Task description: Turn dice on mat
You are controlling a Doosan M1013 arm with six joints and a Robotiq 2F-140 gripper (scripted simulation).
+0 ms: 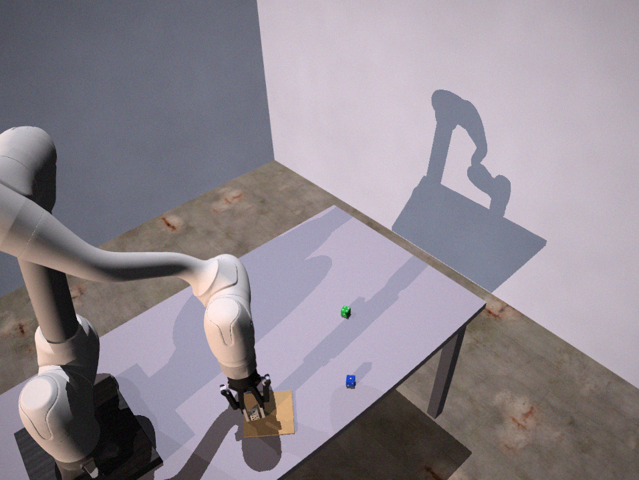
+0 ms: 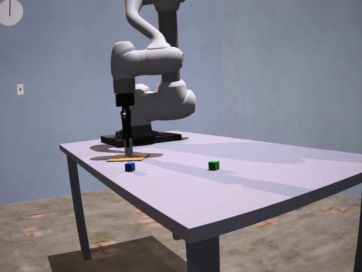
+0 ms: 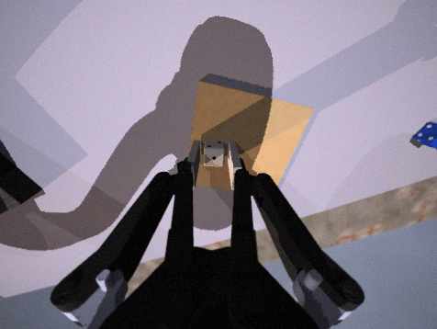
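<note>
Now: the white die 20 mm below my hand. Also, from my hand: green die: 450 mm ahead, 100 mm to the left, 30 mm below; then tan mat: 40 mm below, 30 mm ahead, 20 mm to the right; then blue die: 270 mm ahead, 100 mm to the right, 30 mm below.
</note>
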